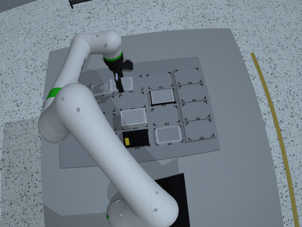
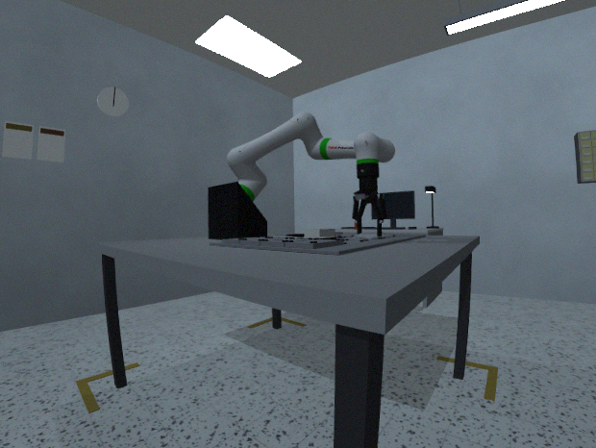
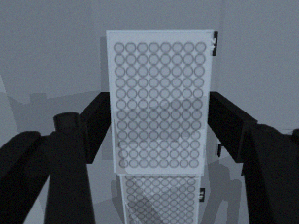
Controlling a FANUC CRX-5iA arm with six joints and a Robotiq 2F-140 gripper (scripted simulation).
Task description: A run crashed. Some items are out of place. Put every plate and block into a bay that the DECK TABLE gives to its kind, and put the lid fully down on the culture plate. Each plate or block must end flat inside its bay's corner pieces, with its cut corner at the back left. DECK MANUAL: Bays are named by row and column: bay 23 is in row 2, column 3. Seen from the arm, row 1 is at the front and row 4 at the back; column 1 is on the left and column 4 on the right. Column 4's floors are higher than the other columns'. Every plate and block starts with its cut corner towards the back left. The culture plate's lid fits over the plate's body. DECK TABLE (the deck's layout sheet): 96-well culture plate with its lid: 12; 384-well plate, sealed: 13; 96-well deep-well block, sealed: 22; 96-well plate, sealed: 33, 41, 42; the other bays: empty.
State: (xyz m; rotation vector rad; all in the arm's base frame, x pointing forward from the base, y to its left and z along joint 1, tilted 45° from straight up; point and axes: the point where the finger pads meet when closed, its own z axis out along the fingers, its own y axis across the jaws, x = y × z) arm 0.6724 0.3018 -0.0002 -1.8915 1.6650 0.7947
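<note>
My gripper is now 2 cm above the 96-well plate. Also, from my hand: white plate 1 cm behind, 11 cm to the left, 3 cm below; then deep-well block 21 cm behind, 8 cm to the right, 2 cm below; then dark-sided plate 8 cm behind, 23 cm to the right, 3 cm below.
</note>
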